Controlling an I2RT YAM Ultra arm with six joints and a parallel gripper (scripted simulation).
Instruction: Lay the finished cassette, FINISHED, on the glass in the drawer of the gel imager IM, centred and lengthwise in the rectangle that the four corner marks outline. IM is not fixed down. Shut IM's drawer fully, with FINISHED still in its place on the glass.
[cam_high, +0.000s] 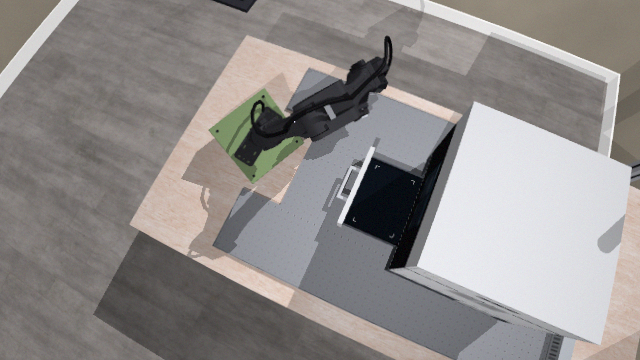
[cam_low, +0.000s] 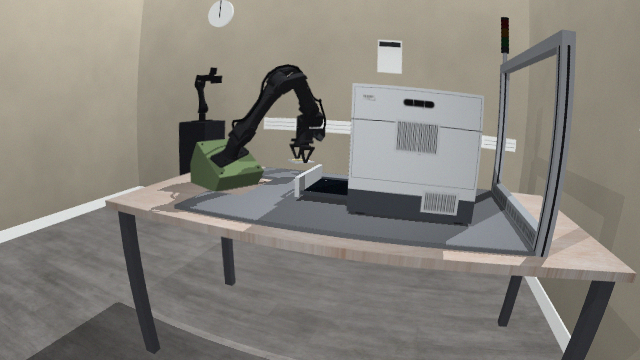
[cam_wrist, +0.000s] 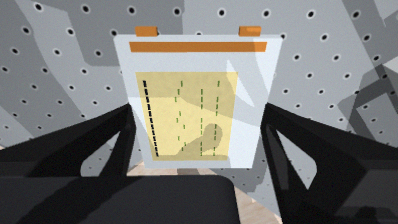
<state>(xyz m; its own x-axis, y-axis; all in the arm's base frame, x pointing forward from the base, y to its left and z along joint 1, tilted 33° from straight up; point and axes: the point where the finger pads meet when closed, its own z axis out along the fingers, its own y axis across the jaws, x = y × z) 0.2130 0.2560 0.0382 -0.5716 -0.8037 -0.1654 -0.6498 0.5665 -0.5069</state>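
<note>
Now: the drawer 250 mm ahead of my hand, 230 mm to the right of it and 40 mm below it. Also, from my hand: cassette FINISHED right at my hand.
</note>
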